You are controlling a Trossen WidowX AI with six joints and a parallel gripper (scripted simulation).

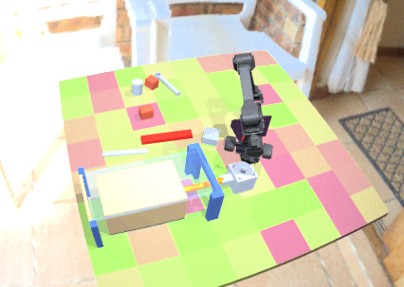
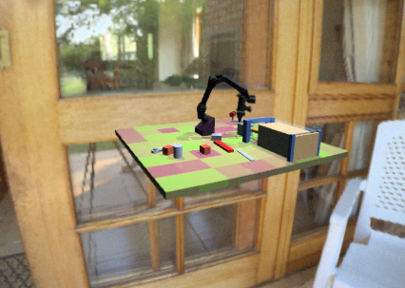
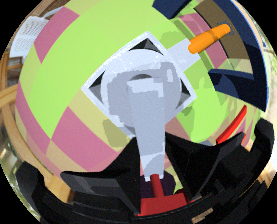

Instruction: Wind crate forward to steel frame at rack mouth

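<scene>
My gripper tip is 10 mm short of the grey winch, 30 mm to the right of it and 70 mm above it. The rest, counted from my gripper tip: grey block (30 mm ahead, 230 mm to the right, 80 mm below); red grip (30 mm behind, 40 mm to the right, 50 mm above); winch handle (10 mm behind, 10 mm to the right, 20 mm above).
</scene>
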